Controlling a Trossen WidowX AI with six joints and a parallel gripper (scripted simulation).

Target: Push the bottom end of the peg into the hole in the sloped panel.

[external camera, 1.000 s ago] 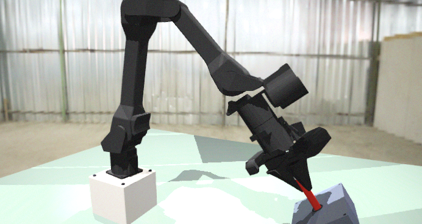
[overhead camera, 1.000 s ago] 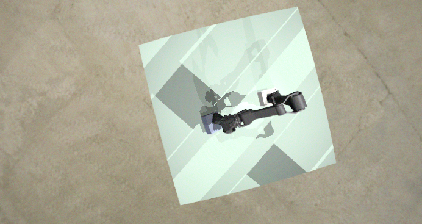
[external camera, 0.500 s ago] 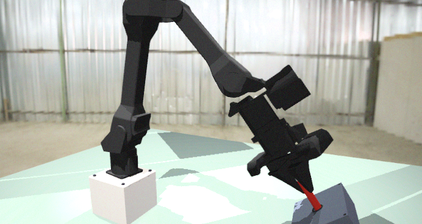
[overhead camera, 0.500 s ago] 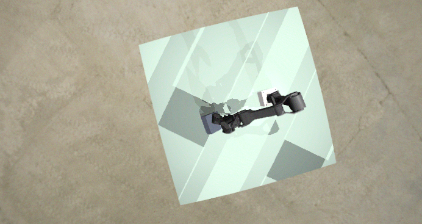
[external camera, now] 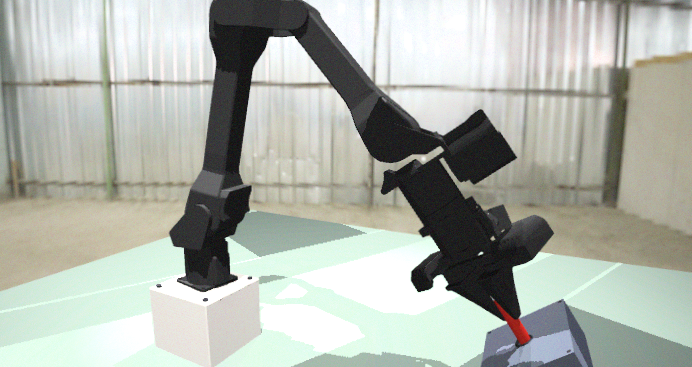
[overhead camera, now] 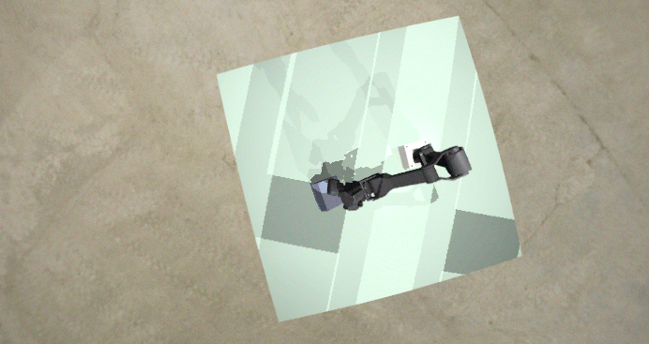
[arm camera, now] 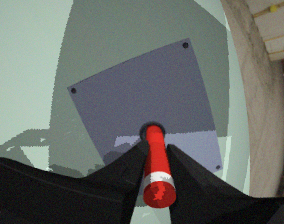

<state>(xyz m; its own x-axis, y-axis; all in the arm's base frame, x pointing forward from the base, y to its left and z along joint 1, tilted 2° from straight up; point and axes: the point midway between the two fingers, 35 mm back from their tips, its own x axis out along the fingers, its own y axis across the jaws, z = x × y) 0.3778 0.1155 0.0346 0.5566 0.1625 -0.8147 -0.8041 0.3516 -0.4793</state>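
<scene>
My gripper tip is 5 cm above the sloped panel, 3 cm short of it and 1 cm to the right of it. Round my gripper tip: red round peg: 1 cm behind, 1 cm above.
</scene>
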